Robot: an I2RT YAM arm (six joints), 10 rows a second.
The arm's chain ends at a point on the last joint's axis. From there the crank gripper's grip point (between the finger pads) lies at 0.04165 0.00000 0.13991 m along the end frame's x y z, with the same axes.
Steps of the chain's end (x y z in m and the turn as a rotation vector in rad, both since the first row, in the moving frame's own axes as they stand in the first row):
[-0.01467, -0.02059, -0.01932, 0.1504, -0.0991, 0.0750]
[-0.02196, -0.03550, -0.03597, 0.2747, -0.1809, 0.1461]
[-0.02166, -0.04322, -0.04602, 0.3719, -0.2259, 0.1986]
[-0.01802, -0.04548, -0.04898, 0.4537, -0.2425, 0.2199]
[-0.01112, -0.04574, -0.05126, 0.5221, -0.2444, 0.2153]
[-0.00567, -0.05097, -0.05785, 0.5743, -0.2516, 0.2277]
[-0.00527, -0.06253, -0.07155, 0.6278, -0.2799, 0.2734]
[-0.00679, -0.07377, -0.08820, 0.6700, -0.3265, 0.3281]
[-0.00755, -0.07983, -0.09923, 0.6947, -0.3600, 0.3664]
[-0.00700, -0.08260, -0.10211, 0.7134, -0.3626, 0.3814]
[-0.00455, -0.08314, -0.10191, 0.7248, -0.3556, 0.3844]
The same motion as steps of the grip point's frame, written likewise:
[-0.02798, -0.03922, -0.01725, 0.1504, -0.0991, 0.0750]
[-0.04506, -0.07001, -0.03526, 0.2747, -0.1809, 0.1461]
[-0.04885, -0.09013, -0.04845, 0.3719, -0.2259, 0.1986]
[-0.04558, -0.10287, -0.05541, 0.4537, -0.2425, 0.2199]
[-0.03772, -0.11199, -0.06197, 0.5221, -0.2444, 0.2153]
[-0.03181, -0.12346, -0.07200, 0.5743, -0.2516, 0.2277]
[-0.03253, -0.14080, -0.08908, 0.6278, -0.2799, 0.2734]
[-0.03726, -0.15668, -0.10848, 0.6700, -0.3265, 0.3281]
[-0.04032, -0.16550, -0.12128, 0.6947, -0.3600, 0.3664]
[-0.03892, -0.17006, -0.12555, 0.7134, -0.3626, 0.3814]
[-0.03505, -0.17156, -0.12621, 0.7248, -0.3556, 0.3844]

